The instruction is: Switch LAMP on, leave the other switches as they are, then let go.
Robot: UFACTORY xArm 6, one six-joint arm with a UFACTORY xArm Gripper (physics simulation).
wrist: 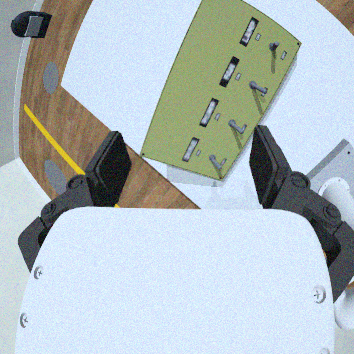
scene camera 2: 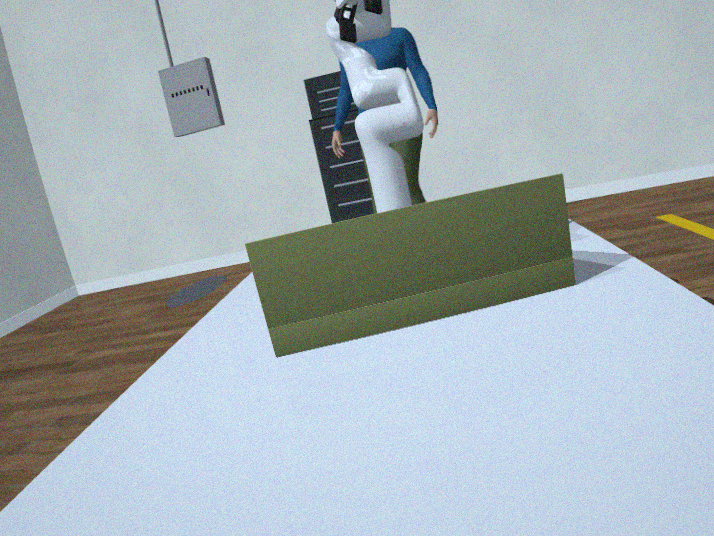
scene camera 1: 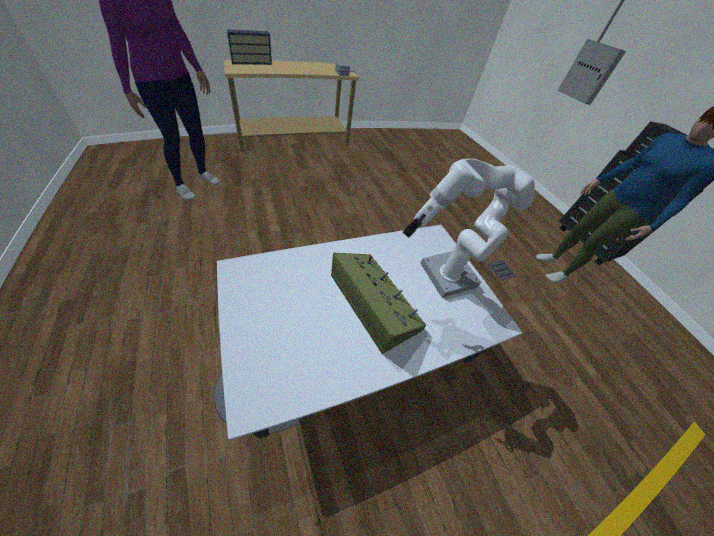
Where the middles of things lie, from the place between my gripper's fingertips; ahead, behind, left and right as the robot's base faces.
Now: hand 60 mm short of the switch box (scene camera 2: 329, 284) and 410 mm above it.
